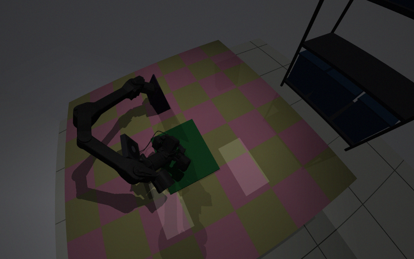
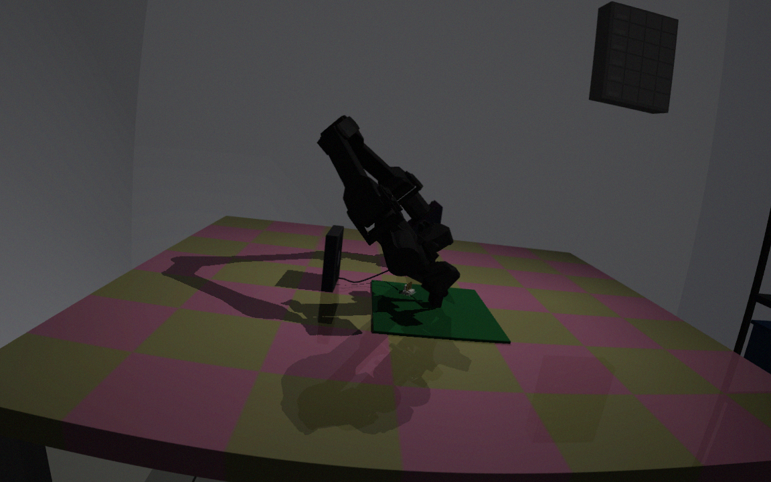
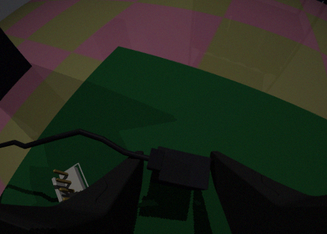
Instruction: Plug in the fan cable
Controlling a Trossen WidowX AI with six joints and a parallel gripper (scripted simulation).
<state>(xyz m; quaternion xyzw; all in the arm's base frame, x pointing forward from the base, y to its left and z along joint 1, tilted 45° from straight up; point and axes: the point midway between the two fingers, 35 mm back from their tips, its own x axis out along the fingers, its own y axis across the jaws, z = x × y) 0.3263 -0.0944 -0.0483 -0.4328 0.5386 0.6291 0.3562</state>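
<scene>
Now: gripper tip 1 cm to the left of the dark fan plug and 1 cm above it. From my gripper tip the other things lie so: black cable (2 cm behind, 1 cm to the right); then green board (5 cm below, 1 cm to the right, 1 cm ahead); then fan (21 cm to the right, 10 cm behind, 2 cm above).
</scene>
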